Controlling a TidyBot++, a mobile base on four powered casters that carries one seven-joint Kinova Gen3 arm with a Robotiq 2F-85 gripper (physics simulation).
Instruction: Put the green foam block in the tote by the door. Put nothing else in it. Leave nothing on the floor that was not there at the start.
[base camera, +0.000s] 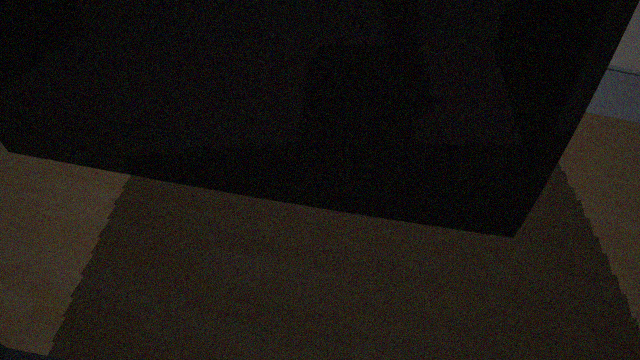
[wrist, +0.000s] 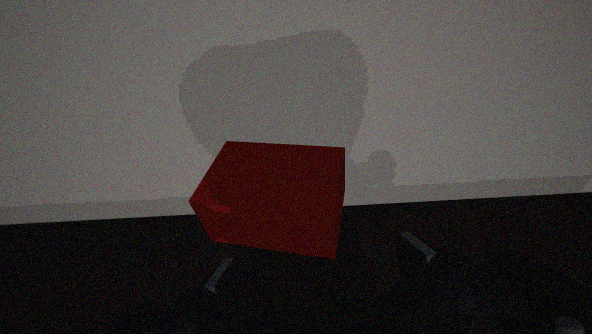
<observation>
In view: a red block (wrist: 283, 197) and a black cabinet (base camera: 456, 121).
The black cabinet shows as well in the wrist view (wrist: 90, 269). The base camera view does not show the red block: it is out of frame.
</observation>
